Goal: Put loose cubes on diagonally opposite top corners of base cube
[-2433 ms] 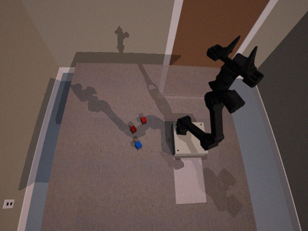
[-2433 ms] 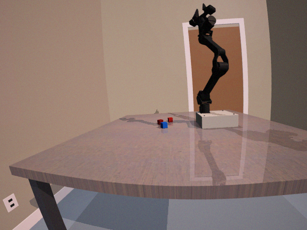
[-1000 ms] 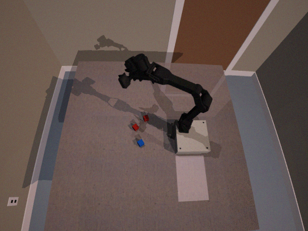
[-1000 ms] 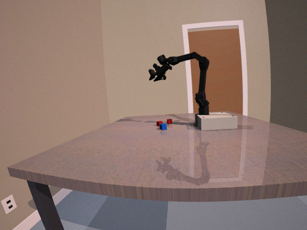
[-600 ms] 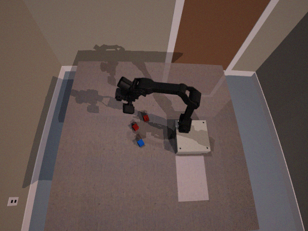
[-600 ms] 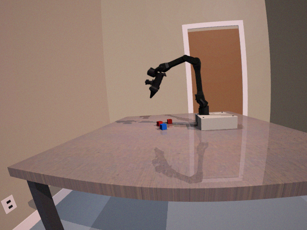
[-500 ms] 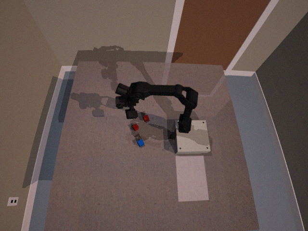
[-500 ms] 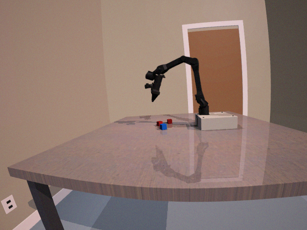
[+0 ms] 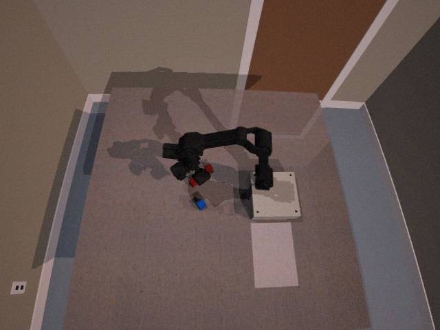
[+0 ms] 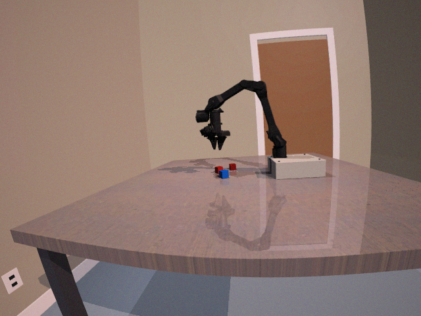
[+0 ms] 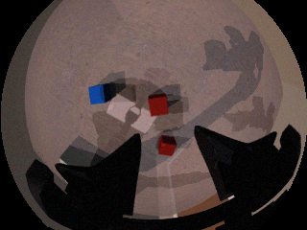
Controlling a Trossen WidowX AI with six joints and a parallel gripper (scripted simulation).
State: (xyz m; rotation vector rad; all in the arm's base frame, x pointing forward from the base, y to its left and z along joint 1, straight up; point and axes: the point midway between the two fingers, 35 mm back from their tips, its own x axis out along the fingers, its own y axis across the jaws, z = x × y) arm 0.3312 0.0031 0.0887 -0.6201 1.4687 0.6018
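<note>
My gripper tip is now 11 cm above the red cube. Round my gripper tip: blue cube: 5 cm behind, 11 cm to the left, 11 cm below.
</note>
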